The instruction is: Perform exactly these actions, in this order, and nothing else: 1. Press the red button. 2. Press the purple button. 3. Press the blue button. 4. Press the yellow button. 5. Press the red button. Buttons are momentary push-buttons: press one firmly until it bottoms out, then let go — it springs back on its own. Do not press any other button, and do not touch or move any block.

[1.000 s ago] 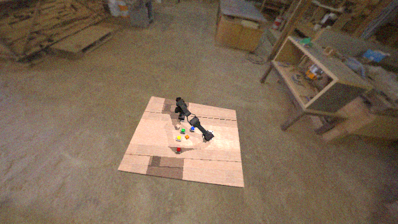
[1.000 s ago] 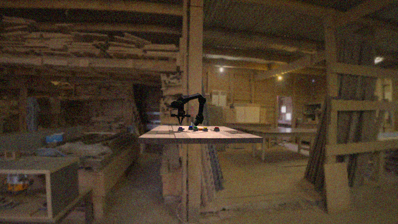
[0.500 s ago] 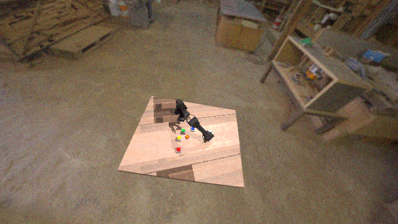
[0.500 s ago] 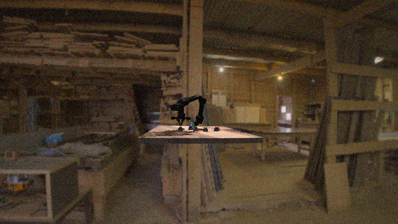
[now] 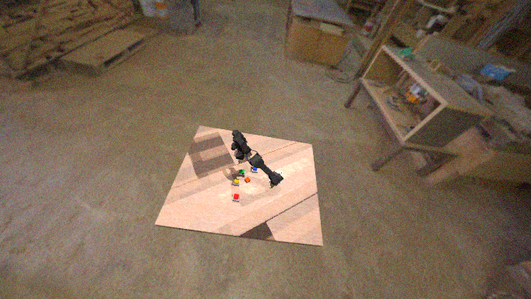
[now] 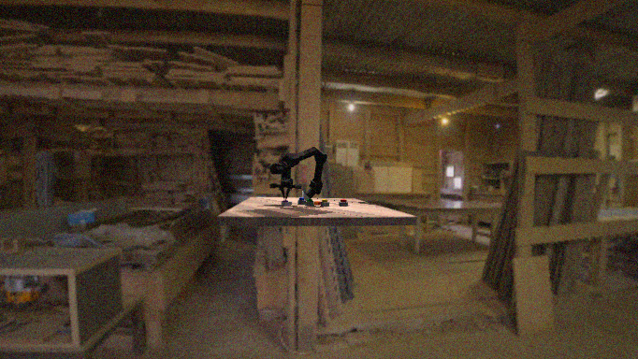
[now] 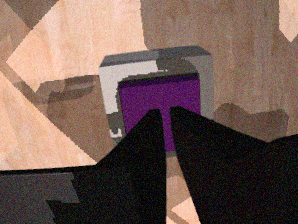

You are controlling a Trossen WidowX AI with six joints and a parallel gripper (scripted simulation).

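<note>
Now: gripper tip 1 cm above the purple button. Also, from my gripper tip: blue button 13 cm behind, 11 cm to the left; then green button 3 cm behind, 15 cm to the left; then small orange piece 8 cm behind, 21 cm to the left, 2 cm below.
</note>
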